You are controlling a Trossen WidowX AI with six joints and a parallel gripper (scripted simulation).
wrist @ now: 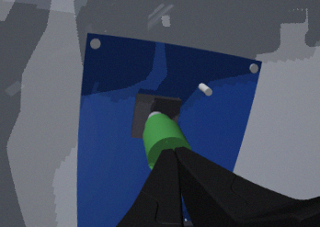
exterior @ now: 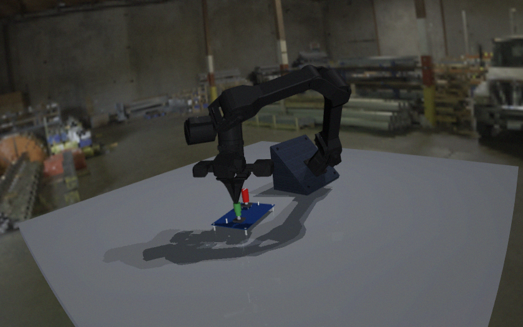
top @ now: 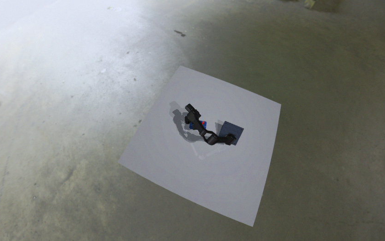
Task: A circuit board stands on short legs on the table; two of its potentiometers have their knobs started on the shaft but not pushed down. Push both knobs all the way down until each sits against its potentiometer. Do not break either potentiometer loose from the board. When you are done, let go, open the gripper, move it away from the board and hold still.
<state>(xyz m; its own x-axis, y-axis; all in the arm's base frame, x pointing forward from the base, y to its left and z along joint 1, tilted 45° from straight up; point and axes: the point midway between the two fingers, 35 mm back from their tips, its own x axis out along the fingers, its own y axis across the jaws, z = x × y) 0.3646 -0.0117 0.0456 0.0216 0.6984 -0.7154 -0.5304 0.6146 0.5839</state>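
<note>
Right now the green knob is 2 cm below my gripper tip. The rest, counted from my gripper tip: red knob: 7 cm behind, 5 cm to the right, 1 cm below.
</note>
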